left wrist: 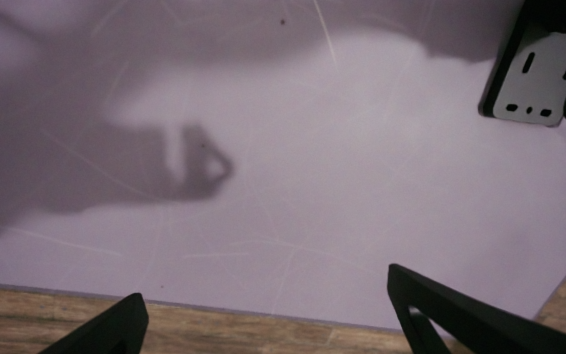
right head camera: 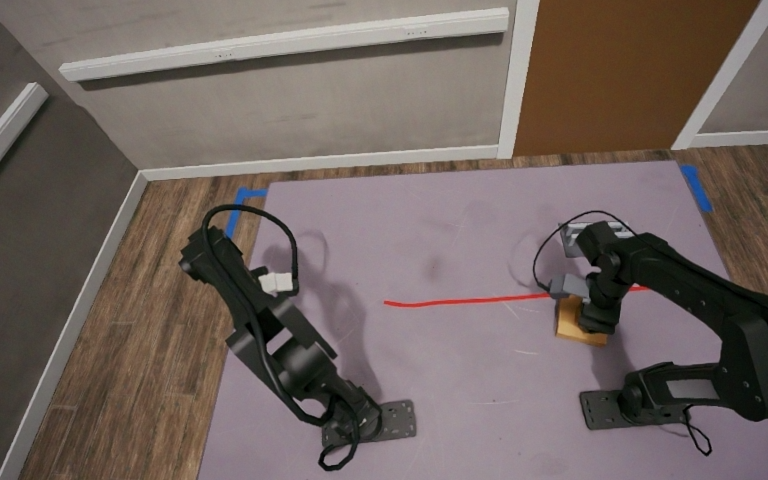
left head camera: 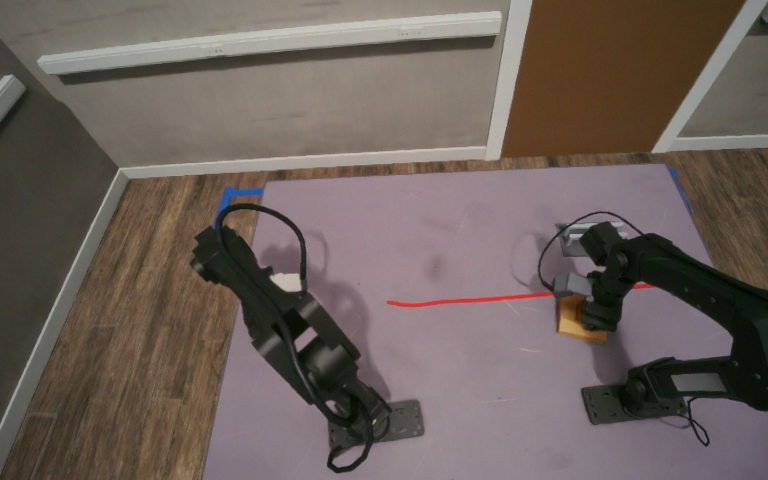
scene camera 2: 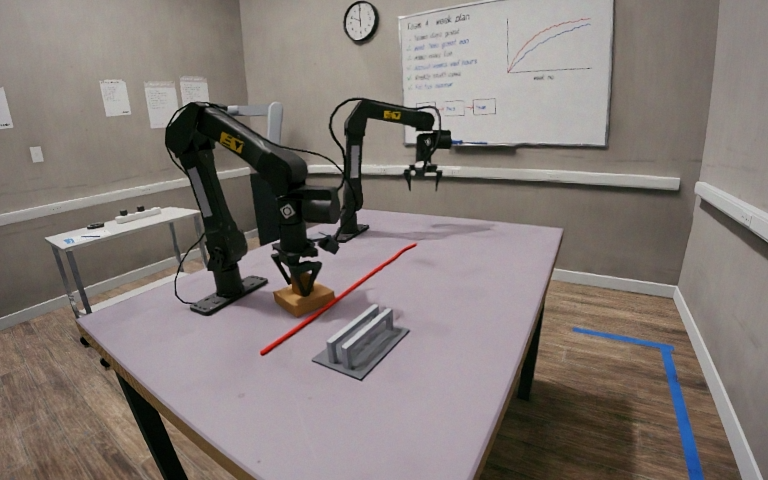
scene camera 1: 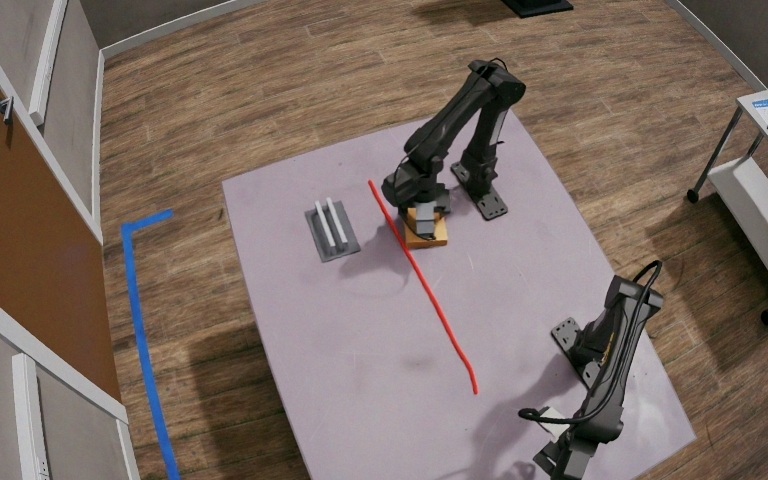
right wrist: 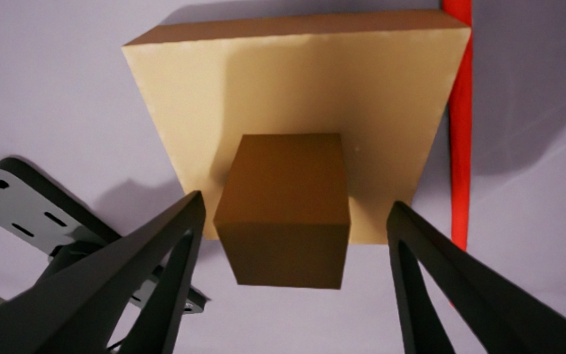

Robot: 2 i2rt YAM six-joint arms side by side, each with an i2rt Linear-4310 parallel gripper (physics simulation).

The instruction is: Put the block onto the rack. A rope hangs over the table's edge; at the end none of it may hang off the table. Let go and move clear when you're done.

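Frame: origin at the left arm's base, x right, y ahead, z up, level; millimetres.
Seen in the pictures: left gripper, fingertip midpoint: (left wrist: 269, 290) (scene camera 2: 423, 191) (scene camera 1: 559, 450); right gripper, fingertip midpoint: (right head camera: 590, 316) (left head camera: 590, 314) (scene camera 2: 298, 289) (right wrist: 295, 206); left arm's base, link origin: (right head camera: 368, 424) (left head camera: 375, 424) (scene camera 2: 349, 234) (scene camera 1: 581, 355); right arm's base, link origin: (right head camera: 633, 407) (left head camera: 632, 402) (scene camera 2: 231, 295) (scene camera 1: 479, 188).
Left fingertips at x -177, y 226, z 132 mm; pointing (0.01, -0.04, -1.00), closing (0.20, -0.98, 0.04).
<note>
Offsets run from my left fingertips to a thing's middle. Level surfaces: height alone.
The orange block @(dx +678, dy -73, dz -99 mm) (left head camera: 570, 324) (right head camera: 570, 327) (scene camera 1: 425, 240) (scene camera 2: 300, 305) (right wrist: 320, 75) lies flat on the table, its square knob up. My right gripper (scene camera 2: 298, 287) (right wrist: 295, 206) is open, its fingers on either side of the knob, with a gap at each side in the right wrist view. The red rope (left head camera: 470, 301) (right head camera: 470, 301) (scene camera 1: 433, 303) (scene camera 2: 368, 277) (right wrist: 461, 150) lies wholly on the table, along one side of the block. The grey rack @(dx +787, dy +128, dz -109 mm) (left head camera: 572, 249) (scene camera 1: 337, 223) (scene camera 2: 368, 328) stands empty beyond the rope. My left gripper (scene camera 2: 423, 187) (left wrist: 269, 290) is open and empty, high above the table.
The purple table @(dz -131 mm) (left head camera: 453, 226) (scene camera 1: 317, 367) (scene camera 2: 453, 339) carries both arm bases (left head camera: 404, 421) (scene camera 1: 491, 206). Blue tape (scene camera 1: 141, 339) marks the floor beside it. A white cart (scene camera 2: 186, 217) stands beyond the table in scene camera 2.
</note>
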